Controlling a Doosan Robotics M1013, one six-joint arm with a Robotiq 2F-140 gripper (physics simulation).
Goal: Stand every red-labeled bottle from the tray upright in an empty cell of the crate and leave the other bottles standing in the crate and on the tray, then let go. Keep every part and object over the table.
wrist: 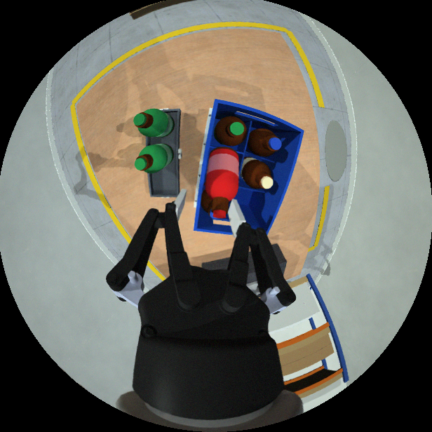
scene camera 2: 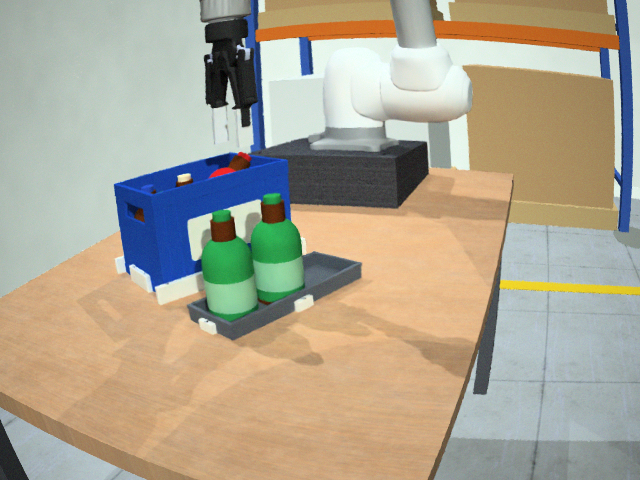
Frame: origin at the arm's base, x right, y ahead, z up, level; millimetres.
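Seen in the pictures: gripper, fingertip midpoint: [scene camera 2: 232,144]; arm's base, origin of the base link: [scene camera 2: 356,146].
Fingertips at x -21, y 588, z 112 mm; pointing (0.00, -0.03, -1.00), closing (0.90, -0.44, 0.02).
Note:
Offsets run from my fingertips to a thing's top centre. "pt": to the spot under its first point. Level surfaces: height alone.
The blue crate @(dx +16, dy +33, dz -45 mm) [scene camera 2: 173,245] [wrist: 288,167] stands beside the grey tray @(pt dx -190, dy +36, dz -204 mm) [scene camera 2: 336,280] [wrist: 164,186]. A red bottle @(pt dx +20, dy +6, dz -48 mm) [scene camera 2: 223,172] [wrist: 221,183] leans low in the crate, not upright; its brown neck and red cap rest near the end wall. Brown glass shows beneath its neck; whether it is another bottle I cannot tell. Brown bottles with a green cap [wrist: 227,132], a blue cap [wrist: 260,141] and a cream cap [wrist: 255,172] stand in other cells. The corner cell beyond the cream-capped one looks empty. Two green bottles @(dx -96, dy +183, dz -60 mm) [scene camera 2: 227,263] @(dx -124, dy +93, dz -60 mm) [scene camera 2: 276,245] stand on the tray. My gripper [scene camera 2: 232,134] [wrist: 207,201] is open, empty, above the crate.
White locating blocks @(pt dx +33, dy +153, dz -204 mm) [scene camera 2: 178,289] edge the crate, and small ones @(pt dx -174, dy +117, dz -210 mm) [scene camera 2: 303,303] edge the tray. The robot's dark base block [scene camera 2: 341,178] [wrist: 267,262] stands beyond the crate's far end. A blue and orange shelf rack [scene camera 2: 623,129] stands behind the table @(dz -220 mm) [scene camera 2: 330,392].

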